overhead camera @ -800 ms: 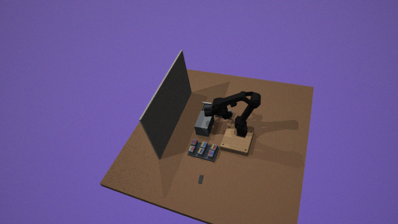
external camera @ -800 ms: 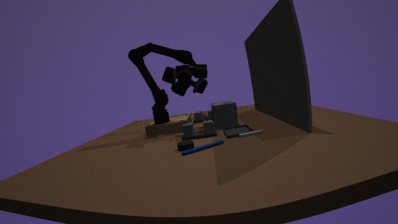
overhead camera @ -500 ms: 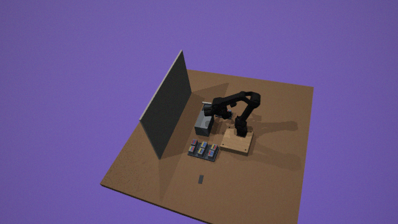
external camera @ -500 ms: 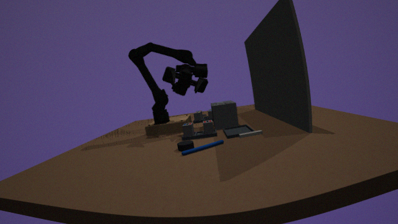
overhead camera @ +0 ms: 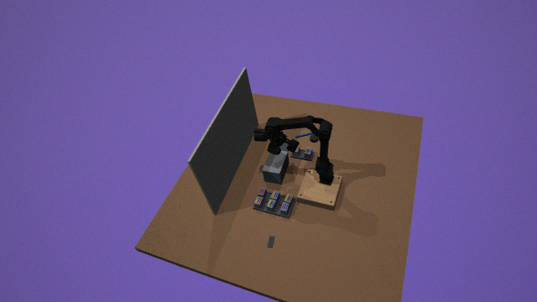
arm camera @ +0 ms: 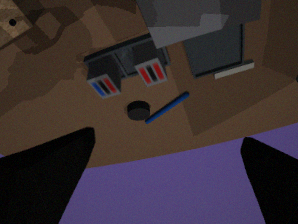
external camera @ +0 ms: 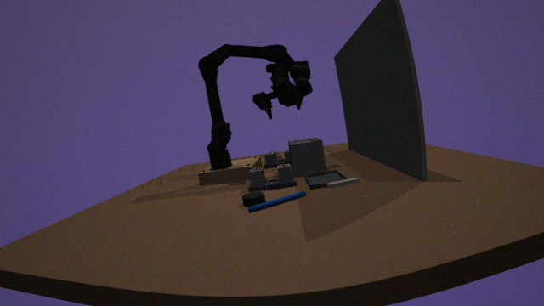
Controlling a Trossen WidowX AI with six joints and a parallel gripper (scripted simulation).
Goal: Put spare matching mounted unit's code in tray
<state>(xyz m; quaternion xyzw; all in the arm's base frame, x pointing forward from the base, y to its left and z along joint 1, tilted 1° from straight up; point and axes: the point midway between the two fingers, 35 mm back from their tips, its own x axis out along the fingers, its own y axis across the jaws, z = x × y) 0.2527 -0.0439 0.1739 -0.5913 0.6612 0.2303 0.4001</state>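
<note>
The grey spare is 320 mm to the left of my gripper tip, 150 mm below it and 30 mm ahead of it. The rest, counted from my gripper tip: tray: 190 mm below, 90 mm to the right, 90 mm ahead; then mounted unit: 140 mm below, 90 mm to the left, 40 mm ahead; then rack: 190 mm below, 90 mm to the right, 50 mm behind.
</note>
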